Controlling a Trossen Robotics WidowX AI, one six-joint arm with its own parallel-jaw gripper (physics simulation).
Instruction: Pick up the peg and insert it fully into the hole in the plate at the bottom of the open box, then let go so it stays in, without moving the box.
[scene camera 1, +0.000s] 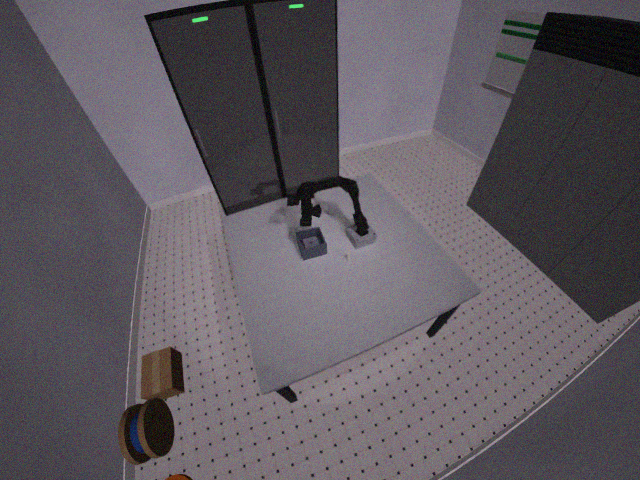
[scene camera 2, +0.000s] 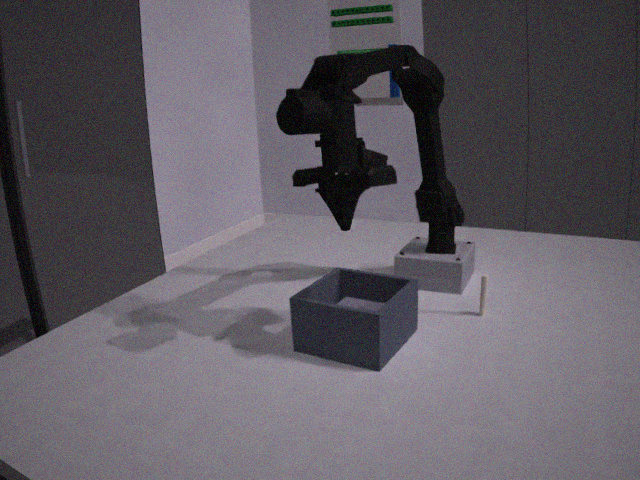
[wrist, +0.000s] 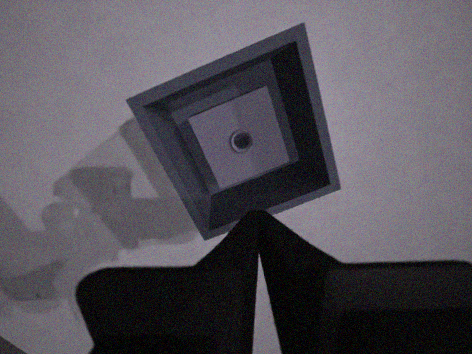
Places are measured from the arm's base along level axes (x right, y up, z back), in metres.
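Pixels of known places: gripper, fingertip midpoint: (scene camera 2: 345, 230) (wrist: 256, 218); arm's base, origin of the base link: (scene camera 1: 361, 231) (scene camera 2: 441, 249).
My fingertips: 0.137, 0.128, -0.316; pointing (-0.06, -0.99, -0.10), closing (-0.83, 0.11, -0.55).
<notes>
Ahead of a thing's pixels: the offset from my fingertips to its top centre, as dx, dy, dz. Level surfaces: height alone.
The peg @(-0.231, -0.119, +0.138) (scene camera 1: 346, 256) (scene camera 2: 483, 295) is a thin pale beige rod. It stands upright on the table beside the grey base block, apart from the gripper; it does not show in the wrist view. The open blue-grey box @(-0.013, -0.101, +0.006) (scene camera 1: 313, 253) (scene camera 2: 336, 330) (wrist: 215, 67) stands on the table. On its bottom is a lighter square plate @(-0.013, -0.138, +0.006) (scene camera 1: 310, 241) (scene camera 2: 359, 303) (wrist: 215, 145) with a round dark hole (wrist: 242, 140), with no peg in it. My black gripper (scene camera 1: 306, 224) (scene camera 2: 345, 227) (wrist: 256, 218) points down, shut and empty, above the box; in the wrist view its fingertips overlap one rim.
The arm's grey base block (scene camera 1: 365, 240) (scene camera 2: 429, 273) stands behind and to the right of the box in the second scene view. The arm arches above the white table @(dy -0.199) (scene camera 1: 336, 320) (scene camera 2: 232, 413). Arm shadows fall on the table left of the box.
</notes>
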